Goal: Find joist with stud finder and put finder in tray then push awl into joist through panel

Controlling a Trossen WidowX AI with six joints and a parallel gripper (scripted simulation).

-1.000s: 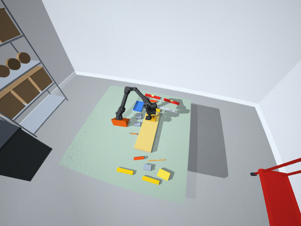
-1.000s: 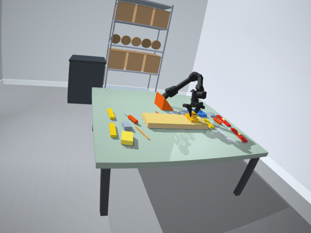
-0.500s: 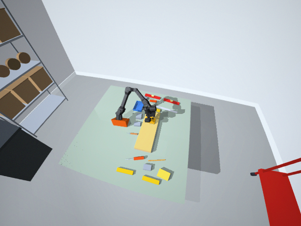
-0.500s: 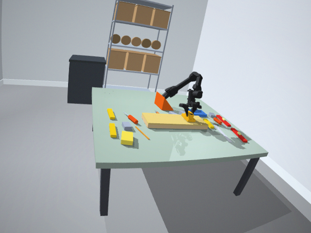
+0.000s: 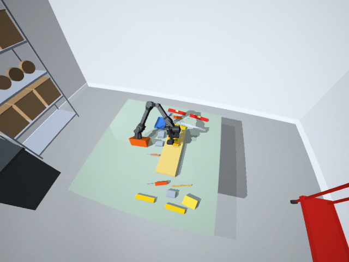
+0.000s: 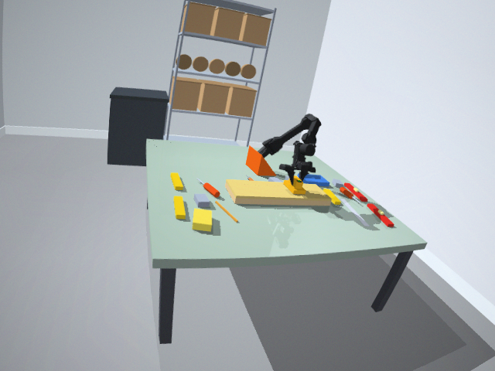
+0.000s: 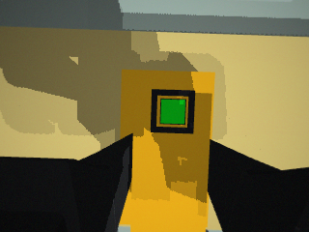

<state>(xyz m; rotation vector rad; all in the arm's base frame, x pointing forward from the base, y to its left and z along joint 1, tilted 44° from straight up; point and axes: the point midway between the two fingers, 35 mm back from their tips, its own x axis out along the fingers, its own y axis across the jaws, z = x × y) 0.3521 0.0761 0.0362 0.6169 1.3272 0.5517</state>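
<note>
My gripper tip is 22 cm past the blue tray, 24 cm to the right of it and 5 cm above it. Also, from my gripper tip: orange-handled awl 18 cm behind, 18 cm to the right, 6 cm below; then stud finder 1 cm ahead, 2 cm above; then square light 2 cm ahead, 3 cm above.
</note>
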